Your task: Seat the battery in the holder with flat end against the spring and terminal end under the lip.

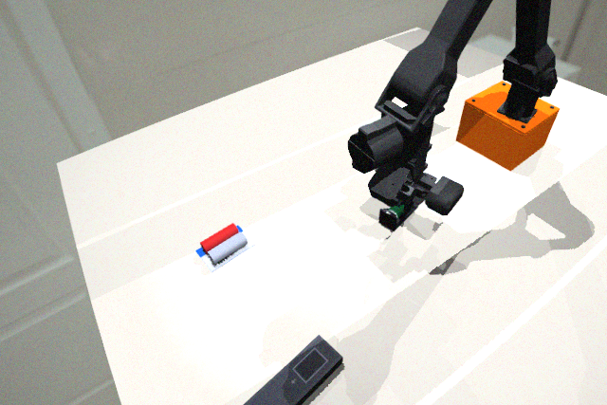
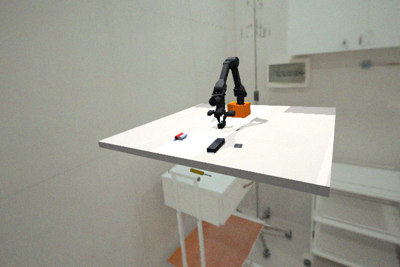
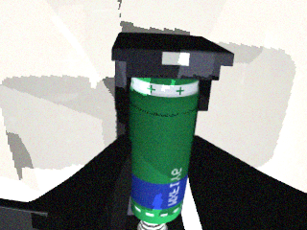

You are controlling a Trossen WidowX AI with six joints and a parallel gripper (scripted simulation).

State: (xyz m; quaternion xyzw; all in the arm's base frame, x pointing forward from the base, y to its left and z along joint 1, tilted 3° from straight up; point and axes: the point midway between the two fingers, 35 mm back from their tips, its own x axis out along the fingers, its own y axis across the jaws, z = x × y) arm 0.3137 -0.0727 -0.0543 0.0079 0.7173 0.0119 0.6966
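My gripper tip is 10 mm below the battery. The rest, counted from my gripper tip: small dark square: 330 mm ahead, 180 mm to the left, 10 mm below; then card: 260 mm ahead, 190 mm to the right; then dark flat device: 360 mm ahead, 70 mm to the left.
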